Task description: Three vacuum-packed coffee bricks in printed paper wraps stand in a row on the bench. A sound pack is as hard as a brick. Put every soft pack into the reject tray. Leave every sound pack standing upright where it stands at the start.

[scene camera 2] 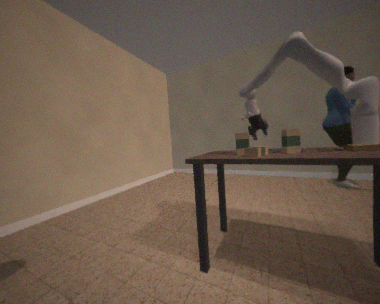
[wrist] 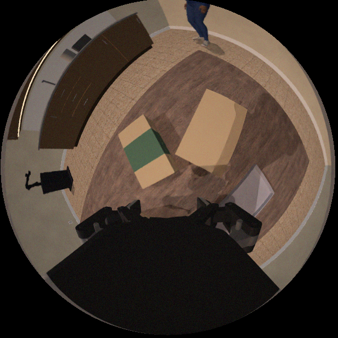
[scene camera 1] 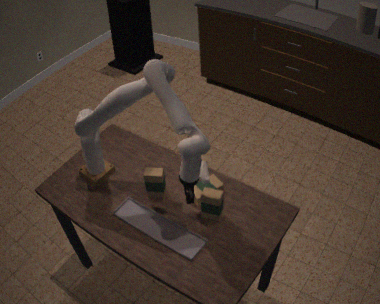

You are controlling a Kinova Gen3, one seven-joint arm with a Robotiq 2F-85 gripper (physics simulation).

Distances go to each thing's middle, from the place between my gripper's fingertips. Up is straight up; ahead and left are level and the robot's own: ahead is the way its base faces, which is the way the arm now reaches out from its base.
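Grey reject tray [scene camera 1: 188, 244]: my hand 11 cm above it, 16 cm to the left of it, 3 cm past it.
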